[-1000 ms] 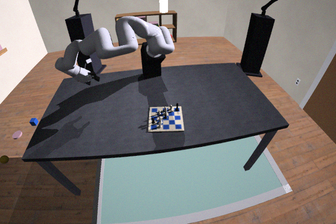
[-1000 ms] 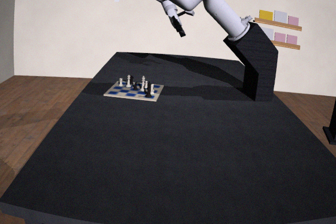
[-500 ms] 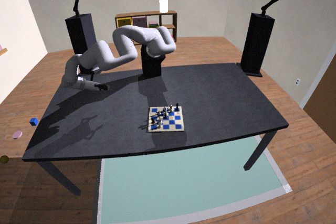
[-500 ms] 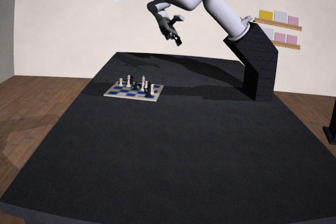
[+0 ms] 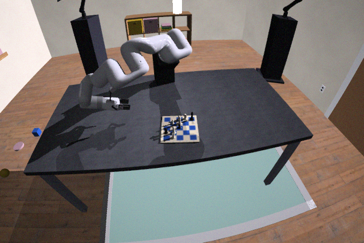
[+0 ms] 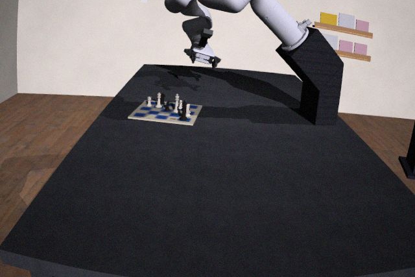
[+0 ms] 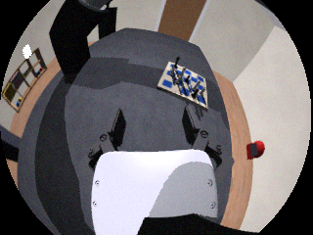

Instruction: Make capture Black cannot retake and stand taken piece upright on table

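My gripper is now 32 cm to the right of the white piece, 10 cm above it and 1 cm past it. The rest, counted from my hand: blue-and-cream chessboard (32 cm to the left, 13 cm below, 2 cm ahead).
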